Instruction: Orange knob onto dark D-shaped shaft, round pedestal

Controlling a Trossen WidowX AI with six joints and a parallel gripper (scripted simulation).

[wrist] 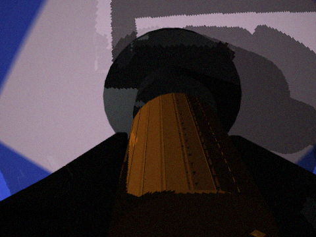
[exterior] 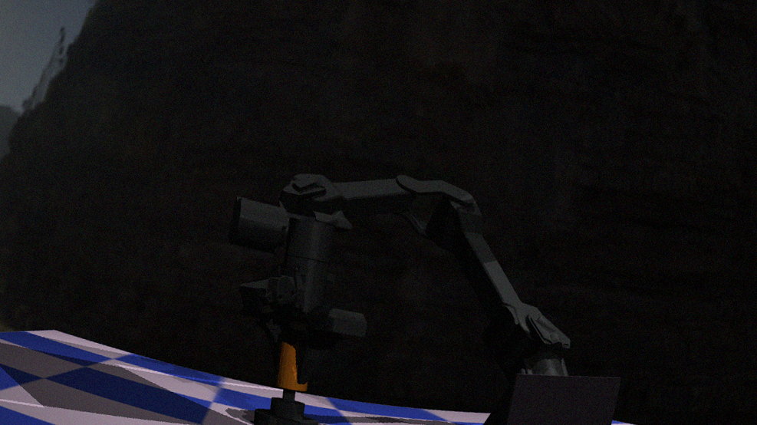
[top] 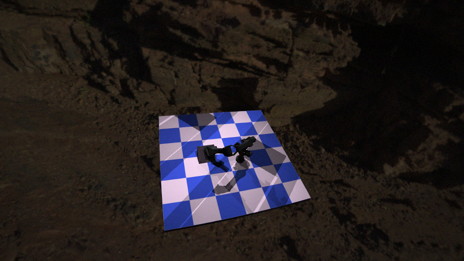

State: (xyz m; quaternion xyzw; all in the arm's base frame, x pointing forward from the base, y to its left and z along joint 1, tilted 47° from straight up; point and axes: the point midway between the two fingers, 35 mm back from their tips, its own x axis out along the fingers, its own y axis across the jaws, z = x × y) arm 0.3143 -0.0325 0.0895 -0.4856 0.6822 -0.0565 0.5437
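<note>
The orange knob lies 2 cm above my gripper tip. Also, from my gripper tip: pedestal (4 cm below).
</note>
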